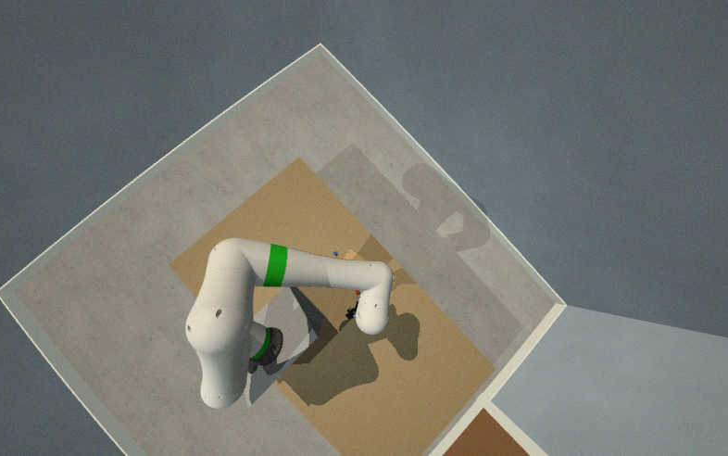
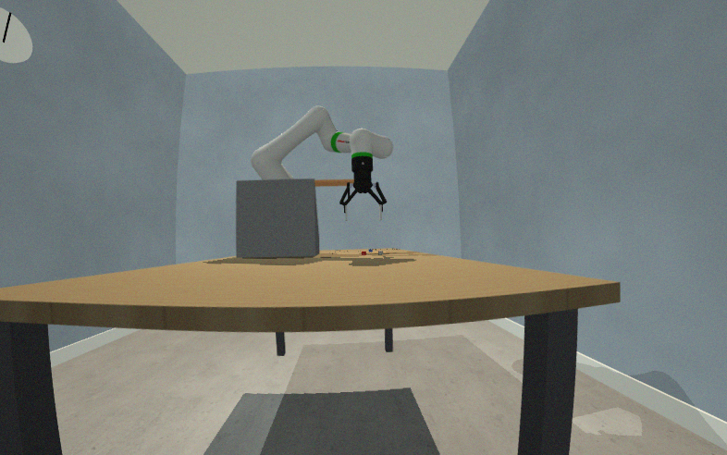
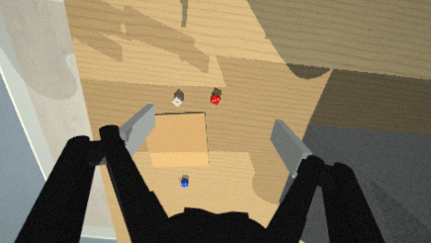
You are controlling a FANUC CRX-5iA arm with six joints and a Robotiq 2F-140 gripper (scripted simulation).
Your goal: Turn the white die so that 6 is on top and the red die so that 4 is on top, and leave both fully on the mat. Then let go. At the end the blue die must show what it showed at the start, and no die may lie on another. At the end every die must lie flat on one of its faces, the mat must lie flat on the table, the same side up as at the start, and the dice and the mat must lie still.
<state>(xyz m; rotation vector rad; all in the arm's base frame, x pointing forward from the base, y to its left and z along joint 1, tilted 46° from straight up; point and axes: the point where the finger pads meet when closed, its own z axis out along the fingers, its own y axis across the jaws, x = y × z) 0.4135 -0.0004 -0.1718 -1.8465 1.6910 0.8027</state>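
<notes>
Now: the red die 15 cm below my hand and 1 cm to the left of it. From my hand the other things lie so: blue die (25 cm to the left, 15 cm below, 4 cm ahead); then white die (15 cm below, 7 cm ahead, 3 cm to the left); then tan mat (16 cm below, 13 cm to the left, 7 cm ahead).
</notes>
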